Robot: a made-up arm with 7 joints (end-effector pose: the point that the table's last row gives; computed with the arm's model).
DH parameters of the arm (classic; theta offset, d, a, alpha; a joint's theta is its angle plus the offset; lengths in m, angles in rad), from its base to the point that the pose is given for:
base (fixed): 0 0.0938 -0.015 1.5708
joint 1: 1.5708 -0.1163 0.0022 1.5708
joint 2: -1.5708 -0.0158 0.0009 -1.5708
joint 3: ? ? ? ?
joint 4: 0 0.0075 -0.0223 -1.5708
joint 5: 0 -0.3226 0.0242 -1.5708
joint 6: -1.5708 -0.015 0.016 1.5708
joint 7: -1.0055 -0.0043 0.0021 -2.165
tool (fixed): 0.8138 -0.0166 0 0
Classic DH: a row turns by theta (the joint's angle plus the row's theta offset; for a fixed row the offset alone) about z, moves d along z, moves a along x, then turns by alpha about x.
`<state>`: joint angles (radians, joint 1 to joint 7).
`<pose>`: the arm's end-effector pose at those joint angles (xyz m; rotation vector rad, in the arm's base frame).
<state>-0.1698 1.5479 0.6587 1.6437 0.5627 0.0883 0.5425</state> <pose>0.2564 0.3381 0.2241 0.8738 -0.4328 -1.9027</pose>
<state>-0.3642 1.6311 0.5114 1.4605 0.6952 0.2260 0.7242</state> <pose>0.2888 0.3781 0.1482 0.2443 -0.1614 -1.8895</pose>
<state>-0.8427 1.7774 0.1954 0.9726 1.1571 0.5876 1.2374</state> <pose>0.2553 0.5021 0.0113 -1.0120 0.0747 -1.2088</pose>
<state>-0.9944 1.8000 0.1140 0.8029 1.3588 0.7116 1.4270</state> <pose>0.2275 0.5450 0.0003 -1.2440 -0.0558 -0.9017</pose>
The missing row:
joint 3: -1.5708 -0.2503 0.0056 1.5708
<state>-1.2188 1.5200 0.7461 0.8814 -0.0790 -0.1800 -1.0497</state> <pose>0.1744 0.5813 -0.0296 1.8382 0.4152 -1.0696</pose>
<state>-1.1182 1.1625 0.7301 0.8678 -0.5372 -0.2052 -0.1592</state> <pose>0.0095 0.6008 -0.1006 0.7744 1.0972 -1.5186</pose>
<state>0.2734 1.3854 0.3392 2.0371 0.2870 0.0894 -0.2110</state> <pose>0.2239 0.2333 0.2200 1.6639 -0.9180 -1.3836</pose>
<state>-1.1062 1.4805 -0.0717 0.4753 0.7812 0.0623 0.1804</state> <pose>-0.0120 0.6380 -0.0629 0.0991 1.0145 -0.8518</pose>
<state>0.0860 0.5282 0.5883 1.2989 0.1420 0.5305 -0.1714</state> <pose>0.2597 0.4150 -0.0921 0.3125 -0.4017 -0.4525</pose>
